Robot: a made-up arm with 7 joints. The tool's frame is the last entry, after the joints. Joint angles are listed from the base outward.
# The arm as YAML. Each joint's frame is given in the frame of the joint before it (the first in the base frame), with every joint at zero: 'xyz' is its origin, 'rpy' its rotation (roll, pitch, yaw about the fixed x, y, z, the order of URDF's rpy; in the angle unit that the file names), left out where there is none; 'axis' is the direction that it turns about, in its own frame. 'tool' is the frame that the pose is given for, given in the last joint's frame.
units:
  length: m
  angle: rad
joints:
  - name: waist
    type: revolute
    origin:
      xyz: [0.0, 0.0, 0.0]
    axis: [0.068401, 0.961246, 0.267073]
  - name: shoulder
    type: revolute
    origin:
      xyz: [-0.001, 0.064, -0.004]
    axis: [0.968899, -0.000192, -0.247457]
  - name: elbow
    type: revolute
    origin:
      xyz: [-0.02, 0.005, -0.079]
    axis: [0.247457, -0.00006, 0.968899]
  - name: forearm
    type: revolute
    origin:
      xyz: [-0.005, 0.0, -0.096]
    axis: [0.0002, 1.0, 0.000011]
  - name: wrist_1
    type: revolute
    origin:
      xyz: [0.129, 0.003, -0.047]
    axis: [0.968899, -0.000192, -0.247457]
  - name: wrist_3
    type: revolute
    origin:
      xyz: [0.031, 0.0, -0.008]
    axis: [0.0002, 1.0, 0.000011]
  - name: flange
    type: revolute
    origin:
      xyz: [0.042, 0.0, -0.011]
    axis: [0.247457, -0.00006, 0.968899]
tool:
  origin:
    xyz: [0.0, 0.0, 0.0]
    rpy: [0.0, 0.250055, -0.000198]
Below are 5 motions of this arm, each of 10 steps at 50 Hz.
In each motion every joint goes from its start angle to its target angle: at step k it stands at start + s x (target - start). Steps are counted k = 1, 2, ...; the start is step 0. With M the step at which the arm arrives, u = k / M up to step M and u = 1 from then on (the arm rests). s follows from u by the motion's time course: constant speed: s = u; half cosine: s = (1 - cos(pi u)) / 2; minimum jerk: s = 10 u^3 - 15 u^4 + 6 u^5.
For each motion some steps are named. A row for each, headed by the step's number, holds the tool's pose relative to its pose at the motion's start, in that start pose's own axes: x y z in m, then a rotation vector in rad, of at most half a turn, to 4 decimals.
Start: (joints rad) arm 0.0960 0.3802 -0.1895 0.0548 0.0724 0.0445 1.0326
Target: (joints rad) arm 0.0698 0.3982 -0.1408 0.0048 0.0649 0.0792 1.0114
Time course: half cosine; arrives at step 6
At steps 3, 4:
3: 0.0086 0.0026 0.0069 -0.0120 -0.0129 0.0184
4: 0.0128 0.0041 0.0104 -0.0181 -0.0194 0.0275

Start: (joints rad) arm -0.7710 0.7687 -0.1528 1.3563 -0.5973 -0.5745 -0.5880
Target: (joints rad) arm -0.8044 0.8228 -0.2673 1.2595 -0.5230 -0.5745 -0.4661
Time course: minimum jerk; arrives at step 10
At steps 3, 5, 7, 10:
3: 0.0029 0.0007 0.0047 0.0287 -0.0040 -0.0013
5: 0.0086 0.0016 0.0141 0.0878 -0.0132 -0.0038
7: 0.0140 0.0019 0.0234 0.1464 -0.0238 -0.0059
10: 0.0165 0.0018 0.0278 0.1746 -0.0294 -0.0069

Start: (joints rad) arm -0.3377 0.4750 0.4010 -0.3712 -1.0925 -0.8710 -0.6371
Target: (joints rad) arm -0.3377 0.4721 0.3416 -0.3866 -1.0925 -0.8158 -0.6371
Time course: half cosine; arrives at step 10
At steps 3, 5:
3: -0.0002 -0.0021 -0.0020 -0.0192 0.0106 -0.0013
5: -0.0005 -0.0051 -0.0049 -0.0466 0.0257 -0.0032

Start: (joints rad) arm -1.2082 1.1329 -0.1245 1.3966 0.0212 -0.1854 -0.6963
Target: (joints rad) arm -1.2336 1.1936 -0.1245 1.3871 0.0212 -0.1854 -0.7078
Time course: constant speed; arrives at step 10
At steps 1, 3, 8, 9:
1: -0.0016 0.0020 0.0005 0.0014 -0.0011 0.0054
3: -0.0047 0.0059 0.0016 0.0042 -0.0031 0.0162
8: -0.0128 0.0155 0.0042 0.0110 -0.0082 0.0432
9: -0.0145 0.0173 0.0047 0.0123 -0.0092 0.0486

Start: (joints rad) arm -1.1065 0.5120 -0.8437 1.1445 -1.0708 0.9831 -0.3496
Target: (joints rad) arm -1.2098 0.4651 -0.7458 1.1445 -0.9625 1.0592 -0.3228
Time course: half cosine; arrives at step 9
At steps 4, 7, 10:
4: -0.0086 -0.0116 0.0122 0.0253 -0.0136 0.0064
7: -0.0191 -0.0249 0.0250 0.0532 -0.0293 0.0150
10: -0.0218 -0.0282 0.0281 0.0600 -0.0332 0.0174

